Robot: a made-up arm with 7 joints.
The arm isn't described. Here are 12 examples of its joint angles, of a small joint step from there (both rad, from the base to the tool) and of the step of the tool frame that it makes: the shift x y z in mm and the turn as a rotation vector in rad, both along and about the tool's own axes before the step.
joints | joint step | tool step
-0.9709 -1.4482 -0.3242 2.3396 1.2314 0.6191 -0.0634 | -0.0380 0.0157 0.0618 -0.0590 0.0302 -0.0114 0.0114 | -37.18 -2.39 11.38 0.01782 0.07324 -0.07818
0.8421 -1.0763 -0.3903 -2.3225 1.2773 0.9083 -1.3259 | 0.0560 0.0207 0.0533 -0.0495 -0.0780 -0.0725 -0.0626 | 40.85 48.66 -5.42 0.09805 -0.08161 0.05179
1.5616 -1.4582 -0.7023 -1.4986 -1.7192 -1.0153 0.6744 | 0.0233 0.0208 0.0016 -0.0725 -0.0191 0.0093 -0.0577 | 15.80 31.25 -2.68 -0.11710 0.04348 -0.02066
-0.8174 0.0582 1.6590 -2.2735 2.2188 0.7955 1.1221 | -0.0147 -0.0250 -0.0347 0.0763 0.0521 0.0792 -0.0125 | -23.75 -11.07 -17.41 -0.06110 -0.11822 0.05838
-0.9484 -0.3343 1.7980 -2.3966 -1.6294 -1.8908 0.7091 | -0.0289 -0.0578 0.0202 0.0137 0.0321 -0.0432 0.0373 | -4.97 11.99 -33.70 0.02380 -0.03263 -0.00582
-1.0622 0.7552 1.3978 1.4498 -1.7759 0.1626 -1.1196 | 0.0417 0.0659 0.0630 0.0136 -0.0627 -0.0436 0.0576 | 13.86 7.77 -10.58 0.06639 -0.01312 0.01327
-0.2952 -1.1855 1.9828 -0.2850 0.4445 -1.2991 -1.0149 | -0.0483 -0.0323 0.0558 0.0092 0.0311 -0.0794 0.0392 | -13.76 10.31 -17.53 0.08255 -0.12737 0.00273
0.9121 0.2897 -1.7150 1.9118 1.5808 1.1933 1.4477 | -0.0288 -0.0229 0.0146 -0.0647 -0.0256 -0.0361 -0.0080 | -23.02 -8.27 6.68 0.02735 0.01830 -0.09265
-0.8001 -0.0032 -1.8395 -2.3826 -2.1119 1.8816 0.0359 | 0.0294 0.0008 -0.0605 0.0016 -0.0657 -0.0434 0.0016 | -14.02 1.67 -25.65 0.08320 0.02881 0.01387
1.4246 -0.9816 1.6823 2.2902 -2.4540 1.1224 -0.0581 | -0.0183 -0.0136 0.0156 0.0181 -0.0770 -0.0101 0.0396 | 38.66 10.73 -5.64 0.05218 -0.00016 0.10622
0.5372 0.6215 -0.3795 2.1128 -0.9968 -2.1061 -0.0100 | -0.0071 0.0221 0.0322 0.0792 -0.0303 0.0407 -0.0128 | -26.03 -4.00 3.60 -0.00783 -0.09139 -0.01926
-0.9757 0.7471 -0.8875 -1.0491 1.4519 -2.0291 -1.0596 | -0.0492 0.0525 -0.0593 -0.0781 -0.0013 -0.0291 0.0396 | -16.71 5.17 -29.53 0.03010 -0.07903 -0.01863
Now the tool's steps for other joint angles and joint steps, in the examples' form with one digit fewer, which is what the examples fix.
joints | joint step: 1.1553 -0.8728 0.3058 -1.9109 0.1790 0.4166 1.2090 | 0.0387 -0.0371 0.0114 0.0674 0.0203 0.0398 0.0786
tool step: -14.0 33.6 -3.5 -0.0240 -0.0660 0.0083
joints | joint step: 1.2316 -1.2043 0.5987 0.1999 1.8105 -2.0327 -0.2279 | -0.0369 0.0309 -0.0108 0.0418 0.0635 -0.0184 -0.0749
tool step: -4.8 8.8 2.3 -0.0756 0.0300 0.0787
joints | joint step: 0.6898 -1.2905 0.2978 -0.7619 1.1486 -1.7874 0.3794 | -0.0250 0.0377 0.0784 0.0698 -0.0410 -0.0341 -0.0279
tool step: 17.2 -7.5 19.8 0.0501 0.1031 -0.0096
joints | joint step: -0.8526 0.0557 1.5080 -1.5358 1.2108 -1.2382 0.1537 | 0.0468 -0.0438 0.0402 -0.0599 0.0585 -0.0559 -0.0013
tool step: -23.8 -11.2 -28.9 0.0208 -0.0820 0.0889
